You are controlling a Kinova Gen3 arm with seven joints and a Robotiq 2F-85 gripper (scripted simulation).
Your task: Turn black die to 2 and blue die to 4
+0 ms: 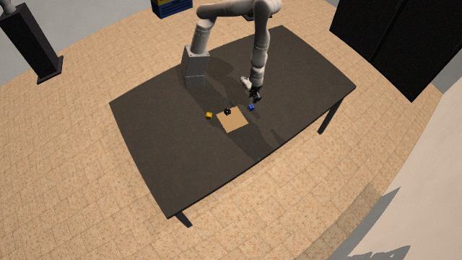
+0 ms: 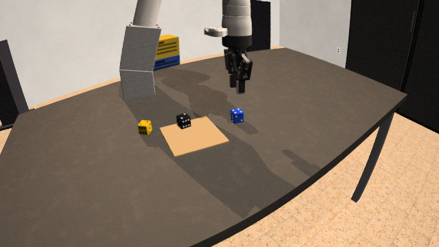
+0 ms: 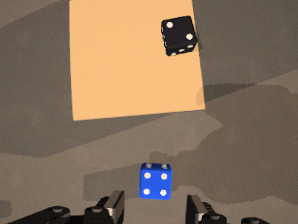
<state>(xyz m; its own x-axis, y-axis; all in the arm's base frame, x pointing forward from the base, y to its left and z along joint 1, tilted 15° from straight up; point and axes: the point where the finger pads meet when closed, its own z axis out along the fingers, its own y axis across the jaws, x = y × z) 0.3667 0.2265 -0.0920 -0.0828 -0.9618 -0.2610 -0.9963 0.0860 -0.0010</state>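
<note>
Now: the blue die 90 mm below my hand. Also, from my hand: yellow die (50 mm behind, 250 mm to the right, 90 mm below); then tan mat (20 mm ahead, 140 mm to the right, 110 mm below); then black die (30 mm behind, 140 mm to the right, 90 mm below).
</note>
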